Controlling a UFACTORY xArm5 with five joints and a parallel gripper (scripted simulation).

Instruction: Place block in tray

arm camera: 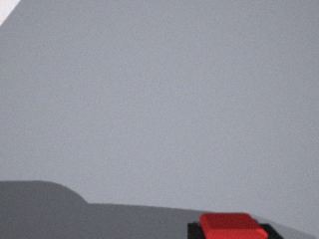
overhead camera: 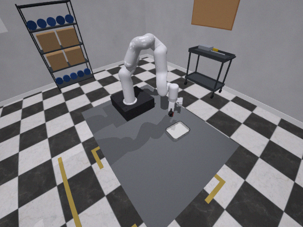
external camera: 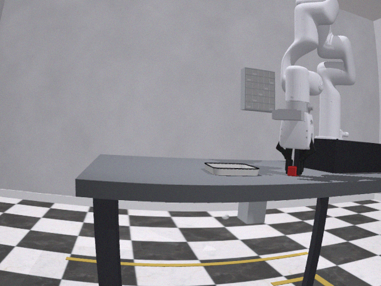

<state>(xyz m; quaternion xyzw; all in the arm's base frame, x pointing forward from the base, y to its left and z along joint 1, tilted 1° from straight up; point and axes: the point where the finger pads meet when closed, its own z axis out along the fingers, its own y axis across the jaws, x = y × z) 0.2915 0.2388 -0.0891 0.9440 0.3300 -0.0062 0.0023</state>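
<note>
Now: the red block 1 cm below my hand. Also, from my hand: white tray 17 cm ahead, 9 cm to the right, 1 cm below.
</note>
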